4 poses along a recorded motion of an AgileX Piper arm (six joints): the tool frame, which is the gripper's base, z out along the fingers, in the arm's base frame.
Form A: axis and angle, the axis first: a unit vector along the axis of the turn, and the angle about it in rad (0 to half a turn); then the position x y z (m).
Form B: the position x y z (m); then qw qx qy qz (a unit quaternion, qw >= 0). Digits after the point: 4 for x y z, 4 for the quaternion.
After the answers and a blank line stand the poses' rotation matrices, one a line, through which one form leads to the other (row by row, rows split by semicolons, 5 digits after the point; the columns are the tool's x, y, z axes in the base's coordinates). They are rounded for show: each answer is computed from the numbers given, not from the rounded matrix.
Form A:
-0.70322 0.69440 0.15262 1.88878 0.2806 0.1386 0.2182
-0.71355 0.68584 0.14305 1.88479 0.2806 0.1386 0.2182
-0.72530 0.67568 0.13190 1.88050 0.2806 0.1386 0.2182
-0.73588 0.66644 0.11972 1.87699 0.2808 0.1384 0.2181
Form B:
0.2806 0.1386 0.2182 0.5862 -0.5697 0.5626 0.1236
0.2806 0.1386 0.2182 0.5879 -0.5772 0.5548 0.1157
0.2806 0.1386 0.2182 0.5896 -0.5858 0.5458 0.1065
0.2808 0.1384 0.2181 0.5910 -0.5936 0.5376 0.0966

0.33648 -0.78596 0.51871; -0.49602 0.32030 0.80708; -0.80047 -0.52885 -0.28208
0.35756 -0.77659 0.51871; -0.50448 0.30680 0.80708; -0.78591 -0.55025 -0.28208
0.38161 -0.76506 0.51871; -0.51381 0.29091 0.80708; -0.76836 -0.57451 -0.28208
0.40332 -0.75240 0.52079; -0.52410 0.27659 0.80549; -0.75010 -0.59782 -0.28278

